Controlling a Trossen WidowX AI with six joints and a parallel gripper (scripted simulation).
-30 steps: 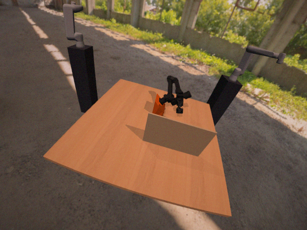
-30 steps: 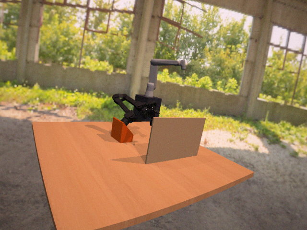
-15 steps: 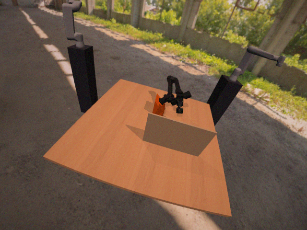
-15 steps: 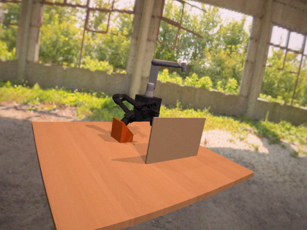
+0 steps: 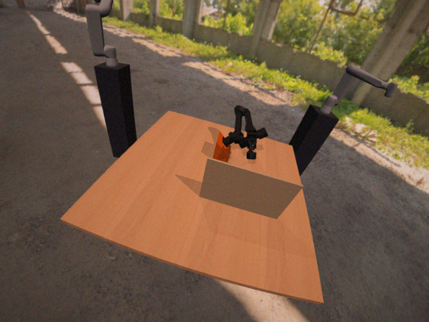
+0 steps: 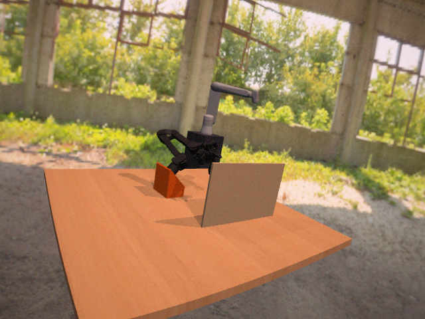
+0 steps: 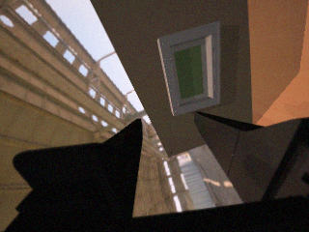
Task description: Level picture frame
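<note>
My gripper tip is 190 mm short of the picture frame, 90 mm above it and 20 mm to the left of it. From my gripper tip the other things lie so: wall panel: 200 mm ahead, 90 mm below, 10 mm to the right.
</note>
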